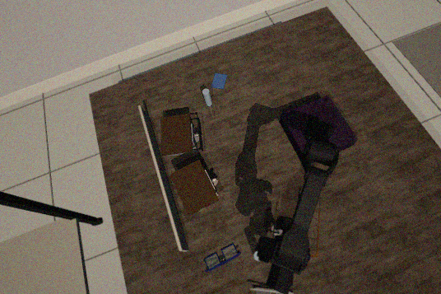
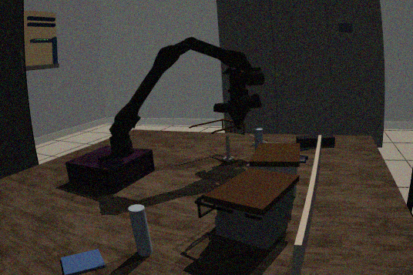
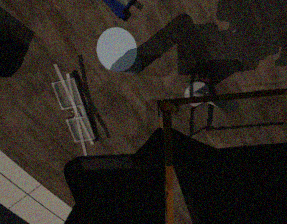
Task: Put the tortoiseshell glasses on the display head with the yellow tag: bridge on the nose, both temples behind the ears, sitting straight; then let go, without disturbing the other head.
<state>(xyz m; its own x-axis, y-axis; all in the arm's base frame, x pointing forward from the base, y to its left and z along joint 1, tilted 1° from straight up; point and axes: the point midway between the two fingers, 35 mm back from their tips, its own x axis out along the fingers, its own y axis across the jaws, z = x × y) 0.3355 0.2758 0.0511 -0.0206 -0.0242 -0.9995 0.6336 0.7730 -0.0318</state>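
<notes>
The white-footed pin lies 3 cm behind my gripper tip, 6 cm to the right of it and 7 cm below it. From my gripper tip the other things lie so: display head 13 cm ahead, 32 cm to the right, 4 cm below; flat pair of glasses 9 cm ahead, 11 cm to the left, 8 cm below; long rail 25 cm ahead, 45 cm to the right, 4 cm below.
</notes>
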